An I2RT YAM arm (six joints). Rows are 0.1 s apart.
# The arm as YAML. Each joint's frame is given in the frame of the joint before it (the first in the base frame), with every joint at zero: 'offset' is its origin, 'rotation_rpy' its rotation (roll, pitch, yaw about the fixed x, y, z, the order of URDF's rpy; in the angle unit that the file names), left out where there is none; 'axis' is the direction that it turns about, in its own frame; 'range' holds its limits. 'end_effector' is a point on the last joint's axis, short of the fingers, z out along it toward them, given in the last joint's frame.
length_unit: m
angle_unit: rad
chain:
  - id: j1
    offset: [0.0, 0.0, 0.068]
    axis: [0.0, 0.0, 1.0]
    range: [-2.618, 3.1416]
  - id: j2
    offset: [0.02, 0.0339, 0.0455]
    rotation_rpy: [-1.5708, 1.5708, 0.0]
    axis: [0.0, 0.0, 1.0]
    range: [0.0, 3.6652]
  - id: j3
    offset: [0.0, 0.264, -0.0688]
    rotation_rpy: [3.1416, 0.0, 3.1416]
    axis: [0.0, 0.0, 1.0]
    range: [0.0, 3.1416]
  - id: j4
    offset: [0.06, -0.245, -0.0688]
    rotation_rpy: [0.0, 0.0, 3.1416]
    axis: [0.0, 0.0, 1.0]
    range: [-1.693, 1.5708]
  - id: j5
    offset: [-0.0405, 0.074, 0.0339]
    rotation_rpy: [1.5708, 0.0, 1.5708]
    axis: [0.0, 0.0, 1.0]
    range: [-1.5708, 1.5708]
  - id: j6
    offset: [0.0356, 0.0, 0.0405]
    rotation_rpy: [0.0, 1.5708, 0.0]
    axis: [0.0, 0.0, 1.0]
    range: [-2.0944, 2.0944]
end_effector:
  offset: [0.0, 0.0, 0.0]
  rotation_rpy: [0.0, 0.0, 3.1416]
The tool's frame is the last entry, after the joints.
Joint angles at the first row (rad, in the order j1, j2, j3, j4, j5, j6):
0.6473, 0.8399, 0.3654, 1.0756, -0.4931, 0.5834
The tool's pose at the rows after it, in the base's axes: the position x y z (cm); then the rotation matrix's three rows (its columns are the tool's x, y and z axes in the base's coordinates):
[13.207 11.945 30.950], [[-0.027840 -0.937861 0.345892], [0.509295 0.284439 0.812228], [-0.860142 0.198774 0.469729]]
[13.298 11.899 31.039], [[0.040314 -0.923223 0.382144], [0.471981 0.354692 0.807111], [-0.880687 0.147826 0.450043]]
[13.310 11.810 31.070], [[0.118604 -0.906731 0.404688], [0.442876 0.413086 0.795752], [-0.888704 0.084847 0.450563]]
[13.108 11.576 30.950], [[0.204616 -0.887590 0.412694], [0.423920 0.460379 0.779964], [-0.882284 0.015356 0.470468]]
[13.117 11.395 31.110], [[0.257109 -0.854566 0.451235], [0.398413 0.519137 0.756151], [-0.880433 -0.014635 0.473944]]
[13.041 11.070 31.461], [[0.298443 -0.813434 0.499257], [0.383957 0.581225 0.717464], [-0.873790 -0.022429 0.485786]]
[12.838 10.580 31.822], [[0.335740 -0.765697 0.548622], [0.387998 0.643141 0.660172], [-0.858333 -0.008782 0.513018]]
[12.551 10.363 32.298], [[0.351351 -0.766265 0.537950], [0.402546 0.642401 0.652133], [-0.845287 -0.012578 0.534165]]
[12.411 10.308 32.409], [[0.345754 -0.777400 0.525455], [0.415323 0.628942 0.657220], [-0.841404 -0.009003 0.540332]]
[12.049 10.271 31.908], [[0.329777 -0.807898 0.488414], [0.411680 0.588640 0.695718], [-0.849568 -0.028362 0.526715]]
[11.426 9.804 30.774], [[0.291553 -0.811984 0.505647], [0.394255 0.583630 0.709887], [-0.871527 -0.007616 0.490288]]
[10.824 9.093 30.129], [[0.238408 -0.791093 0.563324], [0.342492 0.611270 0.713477], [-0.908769 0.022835 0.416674]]
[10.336 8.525 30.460], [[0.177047 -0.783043 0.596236], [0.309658 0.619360 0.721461], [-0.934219 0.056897 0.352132]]
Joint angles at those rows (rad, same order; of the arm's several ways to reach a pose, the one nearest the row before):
0.6473, 0.8227, 0.3712, 1.0018, -0.4549, 0.4903
0.6474, 0.8069, 0.3819, 0.9419, -0.4261, 0.3971
0.6475, 0.7995, 0.3826, 0.9283, -0.4012, 0.3110
0.6473, 0.7893, 0.3670, 0.9541, -0.3825, 0.2336
0.6474, 0.7754, 0.3710, 0.9306, -0.3374, 0.1733
0.6473, 0.7531, 0.3774, 0.9047, -0.2747, 0.1316
0.6474, 0.7266, 0.3766, 0.9004, -0.1970, 0.1093
0.6474, 0.7113, 0.3831, 0.9043, -0.1970, 0.1116
0.6473, 0.7057, 0.3832, 0.9077, -0.2089, 0.1258
0.6473, 0.6868, 0.3636, 0.9003, -0.2635, 0.1346
0.6473, 0.6196, 0.3235, 0.8289, -0.2644, 0.1442
0.6390, 0.5206, 0.3197, 0.6441, -0.2390, 0.1370
0.6274, 0.4545, 0.3570, 0.4681, -0.2362, 0.1515

